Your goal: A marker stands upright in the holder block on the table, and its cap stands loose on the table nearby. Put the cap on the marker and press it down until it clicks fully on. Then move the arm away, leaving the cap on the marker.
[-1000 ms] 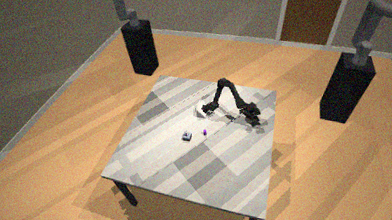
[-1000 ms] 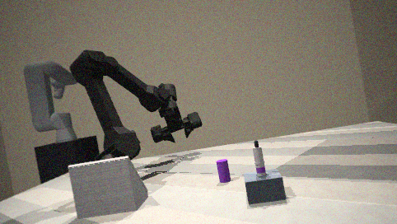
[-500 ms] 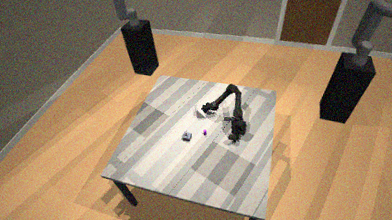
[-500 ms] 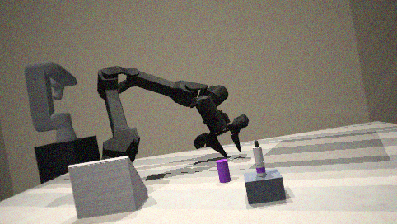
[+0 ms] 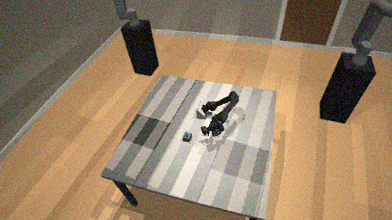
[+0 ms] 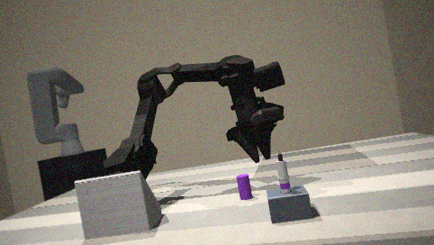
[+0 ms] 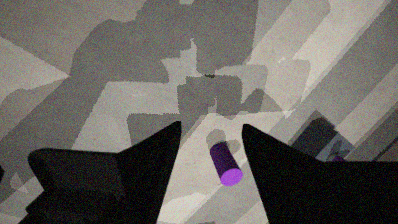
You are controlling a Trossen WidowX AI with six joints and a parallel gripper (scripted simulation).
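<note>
Now: gripper tip 40 mm past the purple cap, 70 mm to the left of it and 40 mm above it. Round my gripper tip: dark grey holder block (40 mm ahead, 200 mm to the right, 40 mm below).
</note>
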